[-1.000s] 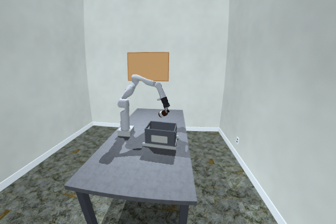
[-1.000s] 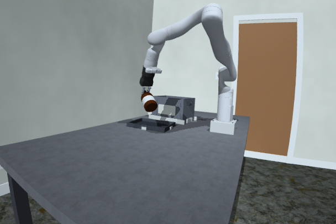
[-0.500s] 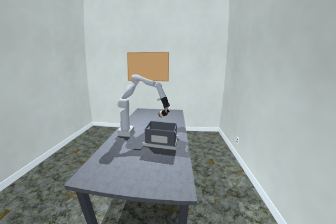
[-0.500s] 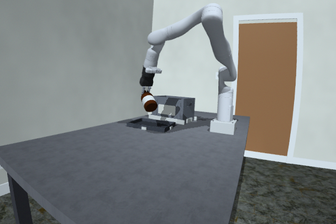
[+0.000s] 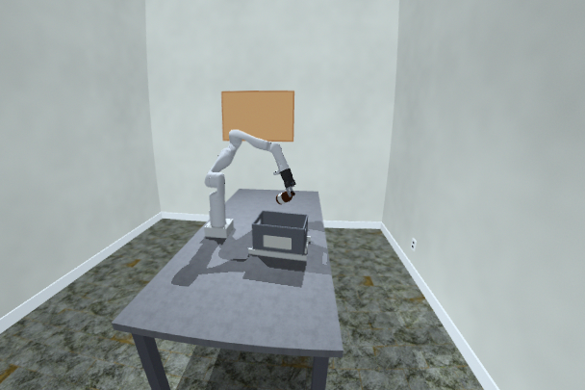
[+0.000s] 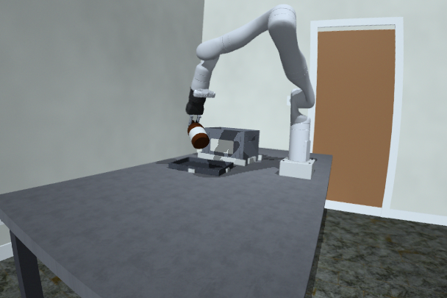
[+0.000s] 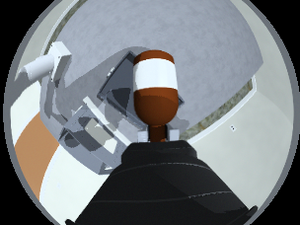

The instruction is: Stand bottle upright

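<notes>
The bottle lies 40 mm behind my hand, 20 mm to the left of it and 30 mm below it. The rest, counted from my hand: tray 10 mm behind, 50 mm to the right, 190 mm below; crate 30 mm ahead, 340 mm to the right, 120 mm below.
</notes>
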